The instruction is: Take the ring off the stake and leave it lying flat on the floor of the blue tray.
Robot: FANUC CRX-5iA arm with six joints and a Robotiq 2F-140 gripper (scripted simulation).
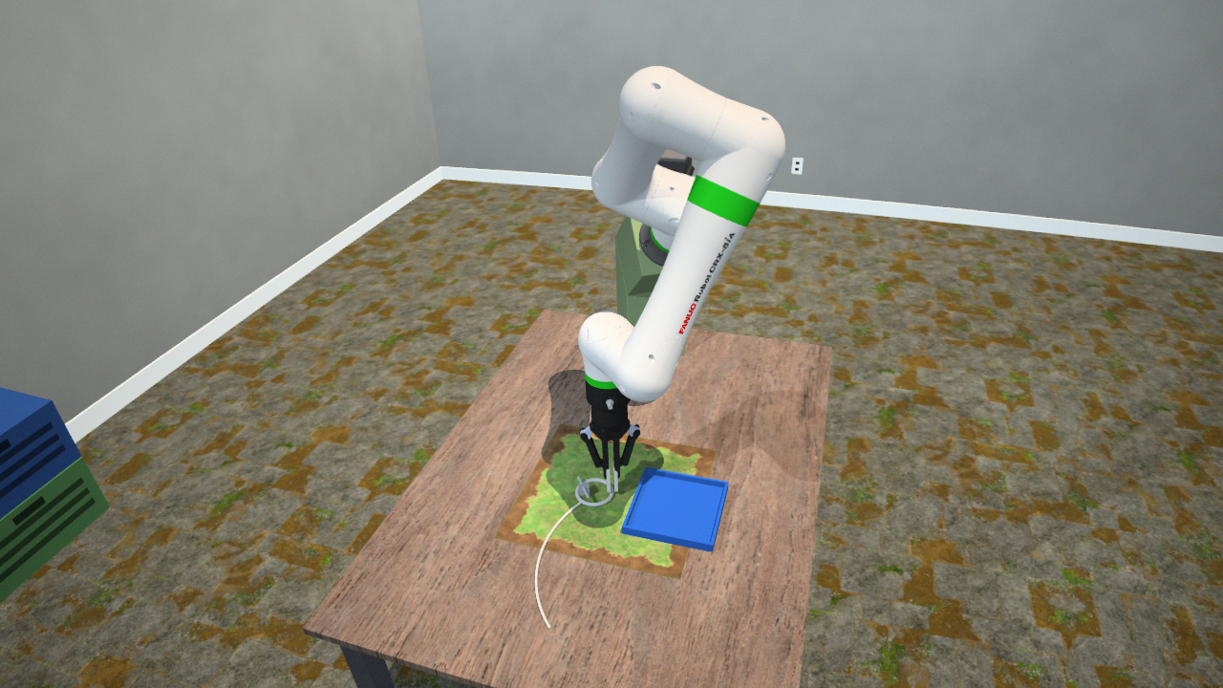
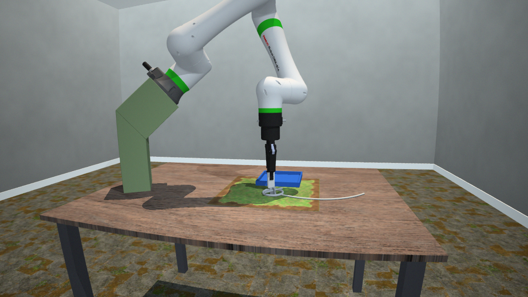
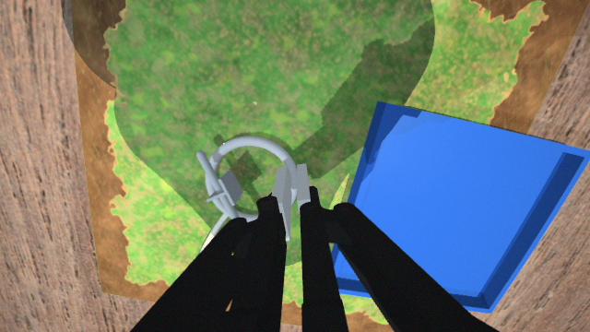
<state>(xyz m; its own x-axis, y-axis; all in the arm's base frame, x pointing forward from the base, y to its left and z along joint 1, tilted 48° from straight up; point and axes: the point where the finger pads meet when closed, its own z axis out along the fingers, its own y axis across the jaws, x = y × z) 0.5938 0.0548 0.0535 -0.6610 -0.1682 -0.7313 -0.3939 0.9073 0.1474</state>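
My hand is 60 mm above the mat. Also, from my hand: grey stake: 50 mm to the right, 40 mm below, 30 mm ahead; white ring: 40 mm below, 30 mm to the right, 20 mm ahead; blue tray: 150 mm to the left, 40 mm below, 10 mm behind.
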